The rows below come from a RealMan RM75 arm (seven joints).
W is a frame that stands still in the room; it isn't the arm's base.
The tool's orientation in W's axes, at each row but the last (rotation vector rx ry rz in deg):
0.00 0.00 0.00
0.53 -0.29 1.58
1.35 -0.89 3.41
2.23 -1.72 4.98
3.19 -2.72 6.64
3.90 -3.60 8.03
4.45 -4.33 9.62
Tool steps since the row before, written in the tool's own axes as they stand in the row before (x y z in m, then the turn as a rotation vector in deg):
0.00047 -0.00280 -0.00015 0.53 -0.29 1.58
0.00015 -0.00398 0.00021 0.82 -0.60 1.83
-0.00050 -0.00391 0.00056 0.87 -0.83 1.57
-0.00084 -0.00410 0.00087 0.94 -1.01 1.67
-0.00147 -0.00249 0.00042 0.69 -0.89 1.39
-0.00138 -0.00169 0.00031 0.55 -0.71 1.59
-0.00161 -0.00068 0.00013 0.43 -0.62 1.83
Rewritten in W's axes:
0.00047 -0.00280 -0.00015 0.53 -0.29 1.58
0.00026 -0.00398 0.00017 0.83 -0.59 1.83
-0.00027 -0.00395 0.00046 0.89 -0.81 1.56
-0.00050 -0.00419 0.00069 0.98 -0.99 1.66
-0.00119 -0.00266 0.00021 0.73 -0.88 1.37
-0.00114 -0.00188 0.00011 0.55 -0.74 1.58
-0.00148 -0.00094 -0.00005 0.40 -0.69 1.81

